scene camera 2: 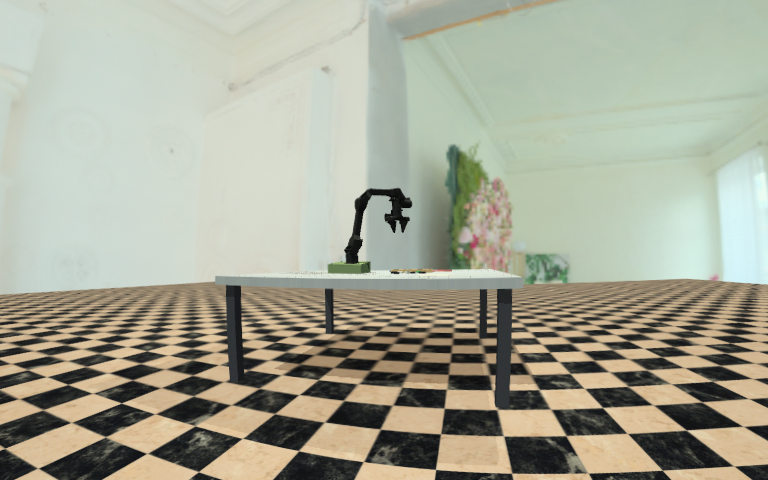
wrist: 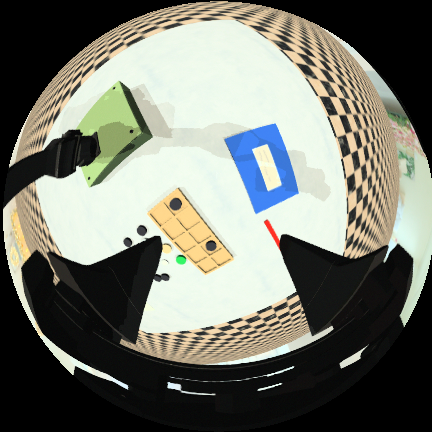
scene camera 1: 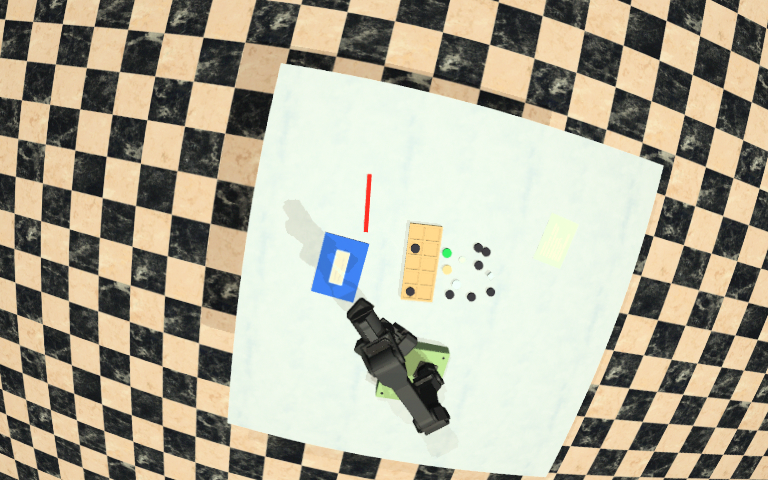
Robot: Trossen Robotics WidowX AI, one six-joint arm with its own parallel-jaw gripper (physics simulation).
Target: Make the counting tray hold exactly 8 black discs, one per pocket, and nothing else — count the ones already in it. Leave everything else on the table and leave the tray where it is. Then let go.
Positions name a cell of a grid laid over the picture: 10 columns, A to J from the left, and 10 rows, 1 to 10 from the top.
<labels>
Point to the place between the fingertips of the gripper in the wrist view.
F6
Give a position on a tan counting tray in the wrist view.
E6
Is the gripper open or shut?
Open.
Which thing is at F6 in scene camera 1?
A tan counting tray.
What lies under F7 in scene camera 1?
The gripper.
</labels>
